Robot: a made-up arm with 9 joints. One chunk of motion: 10 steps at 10 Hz.
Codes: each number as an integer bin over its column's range. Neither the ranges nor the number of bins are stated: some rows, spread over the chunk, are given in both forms.
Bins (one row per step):
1: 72 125 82 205 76 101 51 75 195
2: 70 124 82 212 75 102 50 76 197
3: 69 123 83 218 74 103 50 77 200
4: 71 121 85 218 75 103 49 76 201
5: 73 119 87 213 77 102 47 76 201
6: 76 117 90 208 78 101 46 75 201
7: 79 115 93 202 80 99 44 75 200
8: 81 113 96 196 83 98 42 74 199
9: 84 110 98 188 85 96 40 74 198
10: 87 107 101 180 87 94 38 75 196
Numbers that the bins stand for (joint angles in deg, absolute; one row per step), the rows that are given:
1: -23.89 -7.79 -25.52 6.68 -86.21 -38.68 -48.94 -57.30 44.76
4: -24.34 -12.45 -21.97 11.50 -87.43 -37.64 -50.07 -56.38 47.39
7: -20.69 -19.45 -12.49 5.57 -81.34 -39.72 -52.92 -57.30 46.95
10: -17.04 -28.78 -3.02 -2.59 -72.81 -42.31 -56.33 -57.30 45.20
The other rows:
2: -24.80 -8.95 -25.52 9.28 -87.43 -38.16 -49.50 -56.38 45.63
3: -25.26 -10.12 -24.33 11.50 -88.65 -37.64 -49.50 -55.47 46.95
5: -23.43 -14.78 -19.60 9.65 -84.99 -38.16 -51.21 -56.38 47.39
6: -22.06 -17.12 -16.05 7.79 -83.78 -38.68 -51.78 -57.30 47.39
8: -19.78 -21.78 -8.94 3.34 -77.69 -40.24 -54.05 -58.22 46.51
9: -18.41 -25.28 -6.57 0.38 -75.25 -41.28 -55.19 -58.22 46.07

